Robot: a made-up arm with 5 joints. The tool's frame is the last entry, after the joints.
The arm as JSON. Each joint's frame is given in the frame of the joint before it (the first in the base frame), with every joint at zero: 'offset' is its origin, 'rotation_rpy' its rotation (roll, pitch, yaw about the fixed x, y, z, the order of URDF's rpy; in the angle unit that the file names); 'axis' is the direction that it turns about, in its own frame. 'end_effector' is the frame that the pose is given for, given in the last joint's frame.
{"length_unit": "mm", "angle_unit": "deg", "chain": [
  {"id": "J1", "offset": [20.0, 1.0, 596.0], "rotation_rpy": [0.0, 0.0, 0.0], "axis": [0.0, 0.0, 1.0]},
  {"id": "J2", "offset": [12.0, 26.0, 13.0], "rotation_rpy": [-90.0, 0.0, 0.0], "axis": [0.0, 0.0, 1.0]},
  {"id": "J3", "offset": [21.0, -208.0, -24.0], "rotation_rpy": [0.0, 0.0, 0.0], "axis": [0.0, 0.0, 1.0]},
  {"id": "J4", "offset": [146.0, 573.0, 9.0], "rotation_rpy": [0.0, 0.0, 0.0], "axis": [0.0, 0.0, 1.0]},
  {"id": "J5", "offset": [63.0, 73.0, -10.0], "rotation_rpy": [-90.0, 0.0, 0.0], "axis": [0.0, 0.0, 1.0]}
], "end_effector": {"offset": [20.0, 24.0, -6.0], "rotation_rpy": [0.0, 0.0, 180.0]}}
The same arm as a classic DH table. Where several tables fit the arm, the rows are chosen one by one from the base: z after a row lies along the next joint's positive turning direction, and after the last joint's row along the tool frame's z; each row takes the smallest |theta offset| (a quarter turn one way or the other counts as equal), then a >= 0, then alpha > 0; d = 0 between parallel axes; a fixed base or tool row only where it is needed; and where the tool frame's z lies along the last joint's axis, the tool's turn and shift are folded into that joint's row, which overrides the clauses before.
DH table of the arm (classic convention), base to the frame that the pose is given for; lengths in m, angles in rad. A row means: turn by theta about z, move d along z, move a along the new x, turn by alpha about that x. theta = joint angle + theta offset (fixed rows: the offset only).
base (fixed): a 0.02; alpha 0; d 0; theta offset 0.05
J1: a 0.012; alpha -1.5708; d 0.609; theta offset -0.05
J2: a 0.2091; alpha 0; d 0; theta offset -1.4702
J3: a -0.5913; alpha 0; d 0; theta offset -0.3501
J4: a -0.063; alpha 1.5708; d 0.001; theta offset -1.3213
J5: a -0.0312; alpha 0; d 0; theta offset 0.8761
tool (fixed): a 0; alpha 0; d 0.067; theta offset -0.8761

